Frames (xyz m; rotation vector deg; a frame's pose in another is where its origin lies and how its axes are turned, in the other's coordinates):
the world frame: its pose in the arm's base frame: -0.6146 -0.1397 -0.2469 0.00 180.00 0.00
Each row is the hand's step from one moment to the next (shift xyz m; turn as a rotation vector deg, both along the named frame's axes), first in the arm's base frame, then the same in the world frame.
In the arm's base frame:
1: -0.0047 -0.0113 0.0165 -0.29 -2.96 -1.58
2: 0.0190 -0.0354 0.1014 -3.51 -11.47 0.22
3: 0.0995 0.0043 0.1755 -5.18 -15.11 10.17
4: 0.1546 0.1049 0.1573 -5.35 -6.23 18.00
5: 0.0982 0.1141 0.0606 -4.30 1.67 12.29
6: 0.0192 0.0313 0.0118 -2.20 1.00 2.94
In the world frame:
1: 0.0047 -0.0113 -0.0165 0.29 -2.96 1.58
2: -0.0190 -0.0354 -0.1014 3.51 -11.47 -0.22
3: -0.0995 0.0043 -0.1755 5.18 -15.11 -10.17
4: -0.1546 0.1049 -0.1573 5.35 -6.23 -18.00
5: -0.0982 0.1141 -0.0606 4.30 1.67 -12.29
6: -0.0192 0.0313 -0.0118 2.20 1.00 -2.94

